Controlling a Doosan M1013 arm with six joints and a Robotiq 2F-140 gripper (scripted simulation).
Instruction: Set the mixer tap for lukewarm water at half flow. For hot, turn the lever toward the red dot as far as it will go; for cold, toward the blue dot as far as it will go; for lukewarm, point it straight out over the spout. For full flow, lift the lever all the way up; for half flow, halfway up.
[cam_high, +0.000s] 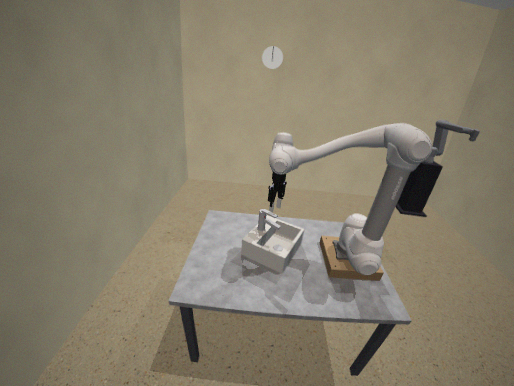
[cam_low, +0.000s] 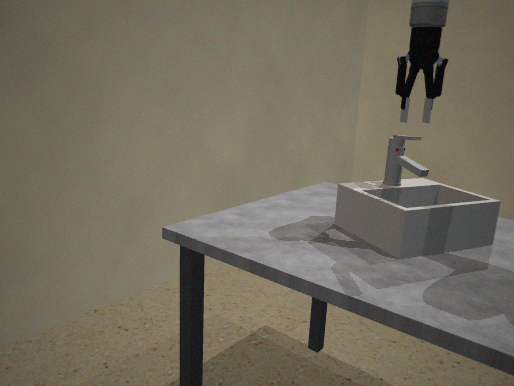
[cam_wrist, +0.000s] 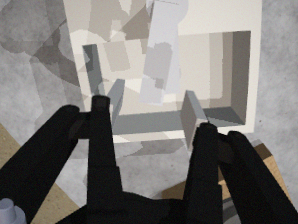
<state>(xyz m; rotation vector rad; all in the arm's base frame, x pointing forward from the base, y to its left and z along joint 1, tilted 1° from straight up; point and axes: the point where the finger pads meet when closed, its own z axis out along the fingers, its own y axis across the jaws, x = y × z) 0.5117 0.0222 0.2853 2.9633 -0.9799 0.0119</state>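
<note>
Now: the lever 8 cm below my hand, 3 cm ahead of it and 2 cm to the right of it. The rest, counted from my hand: grey mixer tap 12 cm below, 5 cm ahead, 4 cm to the right; white basin 31 cm below, 4 cm behind, 1 cm to the right.
</note>
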